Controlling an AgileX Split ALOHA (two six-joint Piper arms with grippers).
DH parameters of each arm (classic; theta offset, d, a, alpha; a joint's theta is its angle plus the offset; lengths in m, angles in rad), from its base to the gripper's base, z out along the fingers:
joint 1: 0 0.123 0 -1.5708
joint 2: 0.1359 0 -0.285 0
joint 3: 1.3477 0 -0.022 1.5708
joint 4: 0 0.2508 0 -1.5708
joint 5: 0 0 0.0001 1.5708
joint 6: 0 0.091 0 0
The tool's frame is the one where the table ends.
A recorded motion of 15 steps. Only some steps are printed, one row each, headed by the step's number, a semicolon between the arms.
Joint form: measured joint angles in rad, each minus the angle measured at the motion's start. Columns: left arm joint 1, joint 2, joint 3, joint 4, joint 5, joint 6; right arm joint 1, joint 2, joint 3, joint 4, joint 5, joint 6.
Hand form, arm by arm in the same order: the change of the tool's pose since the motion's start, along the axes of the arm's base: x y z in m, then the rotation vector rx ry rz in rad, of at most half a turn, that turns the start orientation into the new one. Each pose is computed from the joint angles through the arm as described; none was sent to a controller.
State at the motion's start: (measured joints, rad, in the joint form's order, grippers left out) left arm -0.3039 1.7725 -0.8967 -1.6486 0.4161 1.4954; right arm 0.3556 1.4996 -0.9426 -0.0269 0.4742 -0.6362
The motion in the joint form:
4: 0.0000 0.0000 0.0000 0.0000 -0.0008 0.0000; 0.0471 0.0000 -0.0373 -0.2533 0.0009 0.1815
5: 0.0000 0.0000 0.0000 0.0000 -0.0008 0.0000; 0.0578 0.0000 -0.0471 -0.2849 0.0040 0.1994
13: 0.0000 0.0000 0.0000 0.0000 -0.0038 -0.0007; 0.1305 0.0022 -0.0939 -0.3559 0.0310 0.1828
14: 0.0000 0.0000 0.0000 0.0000 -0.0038 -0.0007; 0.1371 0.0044 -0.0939 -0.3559 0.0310 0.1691
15: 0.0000 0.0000 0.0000 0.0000 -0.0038 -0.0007; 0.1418 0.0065 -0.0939 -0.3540 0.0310 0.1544
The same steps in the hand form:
4: 0.0000 0.0001 0.0000 0.0006 -0.0001 0.0006; 0.0049 0.0064 0.0122 -0.0918 -0.0894 0.0132
5: 0.0000 0.0001 0.0000 0.0006 -0.0001 0.0006; 0.0056 0.0089 0.0153 -0.1042 -0.1053 0.0223
13: 0.0002 0.0003 -0.0001 0.0023 -0.0001 0.0031; 0.0032 0.0293 0.0281 -0.1637 -0.1594 0.1274
14: 0.0002 0.0003 -0.0001 0.0023 -0.0001 0.0031; 0.0026 0.0313 0.0274 -0.1724 -0.1602 0.1449
15: 0.0002 0.0003 -0.0001 0.0023 -0.0001 0.0031; 0.0022 0.0329 0.0267 -0.1802 -0.1604 0.1605

